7 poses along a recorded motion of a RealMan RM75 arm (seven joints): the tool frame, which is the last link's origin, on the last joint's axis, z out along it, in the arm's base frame.
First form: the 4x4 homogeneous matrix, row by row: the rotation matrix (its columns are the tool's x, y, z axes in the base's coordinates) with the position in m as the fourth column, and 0 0 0 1 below. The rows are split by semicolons.
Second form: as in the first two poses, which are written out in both.
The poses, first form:
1: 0.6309, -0.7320, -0.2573, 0.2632; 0.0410, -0.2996, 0.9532, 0.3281; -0.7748, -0.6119, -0.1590, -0.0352; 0, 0, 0, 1
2: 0.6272, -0.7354, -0.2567, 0.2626; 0.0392, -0.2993, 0.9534, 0.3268; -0.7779, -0.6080, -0.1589, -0.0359; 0, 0, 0, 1
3: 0.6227, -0.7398, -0.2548, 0.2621; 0.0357, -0.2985, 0.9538, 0.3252; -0.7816, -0.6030, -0.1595, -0.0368; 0, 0, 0, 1
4: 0.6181, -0.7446, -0.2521, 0.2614; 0.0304, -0.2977, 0.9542, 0.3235; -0.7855, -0.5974, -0.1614, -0.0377; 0, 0, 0, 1
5: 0.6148, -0.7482, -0.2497, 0.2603; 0.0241, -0.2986, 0.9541, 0.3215; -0.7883, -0.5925, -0.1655, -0.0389; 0, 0, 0, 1
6: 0.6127, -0.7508, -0.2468, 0.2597; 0.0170, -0.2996, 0.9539, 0.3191; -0.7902, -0.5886, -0.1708, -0.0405; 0, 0, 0, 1
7: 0.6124, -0.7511, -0.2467, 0.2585; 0.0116, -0.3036, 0.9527, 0.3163; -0.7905, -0.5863, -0.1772, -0.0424; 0, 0, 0, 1
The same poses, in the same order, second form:
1: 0.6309, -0.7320, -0.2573, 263.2; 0.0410, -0.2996, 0.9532, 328.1; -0.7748, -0.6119, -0.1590, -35.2; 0, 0, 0, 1
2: 0.6272, -0.7354, -0.2567, 262.6; 0.0392, -0.2993, 0.9534, 326.8; -0.7779, -0.6080, -0.1589, -35.9; 0, 0, 0, 1
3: 0.6227, -0.7398, -0.2548, 262.1; 0.0357, -0.2985, 0.9538, 325.2; -0.7816, -0.6030, -0.1595, -36.8; 0, 0, 0, 1
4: 0.6181, -0.7446, -0.2521, 261.4; 0.0304, -0.2977, 0.9542, 323.5; -0.7855, -0.5974, -0.1614, -37.7; 0, 0, 0, 1
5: 0.6148, -0.7482, -0.2497, 260.3; 0.0241, -0.2986, 0.9541, 321.5; -0.7883, -0.5925, -0.1655, -38.9; 0, 0, 0, 1
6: 0.6127, -0.7508, -0.2468, 259.7; 0.0170, -0.2996, 0.9539, 319.1; -0.7902, -0.5886, -0.1708, -40.5; 0, 0, 0, 1
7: 0.6124, -0.7511, -0.2467, 258.5; 0.0116, -0.3036, 0.9527, 316.3; -0.7905, -0.5863, -0.1772, -42.4; 0, 0, 0, 1
